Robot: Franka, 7 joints.
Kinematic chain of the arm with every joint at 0, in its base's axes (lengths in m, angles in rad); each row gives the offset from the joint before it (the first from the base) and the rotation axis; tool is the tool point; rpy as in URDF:
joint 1: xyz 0 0 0.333 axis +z
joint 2: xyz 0 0 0 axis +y
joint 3: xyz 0 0 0.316 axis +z
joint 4: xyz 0.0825 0 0 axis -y
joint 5: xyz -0.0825 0 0.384 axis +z
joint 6: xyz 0 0 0 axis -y
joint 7: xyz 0.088 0 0 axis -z
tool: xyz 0 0 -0.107 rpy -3.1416 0 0
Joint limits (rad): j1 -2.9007..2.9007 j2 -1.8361..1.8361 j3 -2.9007..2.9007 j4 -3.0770..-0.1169 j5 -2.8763..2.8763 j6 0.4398..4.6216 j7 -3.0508..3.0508
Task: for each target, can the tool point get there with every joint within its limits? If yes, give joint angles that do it. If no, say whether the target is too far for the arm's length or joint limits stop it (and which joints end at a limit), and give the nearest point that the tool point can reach.
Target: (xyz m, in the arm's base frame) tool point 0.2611 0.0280 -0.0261
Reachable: yes | joints -1.1468 1.1737 0.6831 -2.5101 -1.0855 2.1591 2.0839
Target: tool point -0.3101 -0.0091 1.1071
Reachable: yes | joints -1.7605 0.4918 -2.3088 -0.9648 0.4507 2.8387 2.3970
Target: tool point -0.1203 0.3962 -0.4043
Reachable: no: joint limits stop it (at a limit: joint 2) | nearest point -0.1165 0.3838 -0.3475 | short by 0.058 m
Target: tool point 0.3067 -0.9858 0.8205
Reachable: no: too far | nearest point 0.2305 -0.7407 0.6993 | short by 0.284 m
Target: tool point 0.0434 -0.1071 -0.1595
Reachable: yes | joints -1.7061 1.4055 -0.0098 -2.4507 2.2523 1.8350 1.3255
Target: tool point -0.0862 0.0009 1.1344
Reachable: yes | joints -0.8512 -0.7481 -0.0432 -1.1580 0.9197 2.8484 -0.5342
